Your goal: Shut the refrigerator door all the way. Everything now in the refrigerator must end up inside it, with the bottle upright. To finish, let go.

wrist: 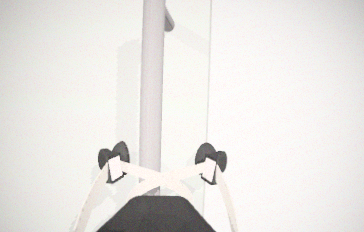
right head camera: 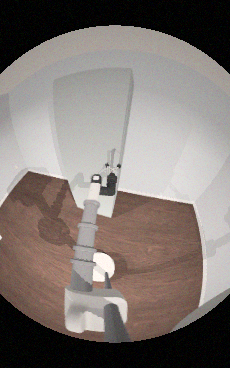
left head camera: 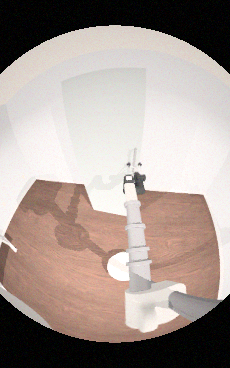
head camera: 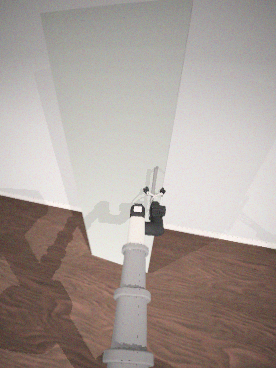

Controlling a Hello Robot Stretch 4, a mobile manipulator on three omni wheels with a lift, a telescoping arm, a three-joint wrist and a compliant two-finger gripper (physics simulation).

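Places are measured from the robot's base along level axes (x up, y left, z back), in millimetres.
Pixels of known places: gripper, fingertip midpoint: (wrist: 165, 155) (right head camera: 113, 163); robot's base, origin of the base link: (right head camera: 98, 265) (left head camera: 122, 265).
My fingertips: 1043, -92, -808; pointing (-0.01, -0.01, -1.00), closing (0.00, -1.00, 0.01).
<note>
Ahead of a thing's pixels: the offset from my fingertips to its top centre, as dx, dy, dz. "spot": to the spot under its first point. Level surfaces: height alone.
The refrigerator door @(spot: +475, +224, -50) (head camera: 117, 95) (left head camera: 105, 115) (right head camera: 90, 110) is a tall pale grey-green panel; it also shows behind the handle in the wrist view (wrist: 187, 100). Its side edge shows on the right in the right head camera view. The views do not show clearly whether it is fully shut. A grey vertical bar handle @(spot: +139, +10, +65) (head camera: 156, 173) (left head camera: 134, 152) (right head camera: 114, 153) (wrist: 152, 90) stands near the door's right edge. My gripper (head camera: 154, 190) (left head camera: 134, 164) (right head camera: 113, 165) (wrist: 165, 155) is open, one fingertip on each side of the handle's lower part, both apart from it. The bottle and the refrigerator's inside are hidden.
White walls (head camera: 225, 125) (right head camera: 165, 125) stand beside the refrigerator. The floor @(dx -1071) (head camera: 210, 300) (left head camera: 180, 240) (right head camera: 160, 240) is brown wood. My arm (head camera: 133, 310) (left head camera: 138, 240) (right head camera: 86, 240) reaches over it towards the door. A white round shape (left head camera: 118, 266) (right head camera: 104, 266) shows near the arm.
</note>
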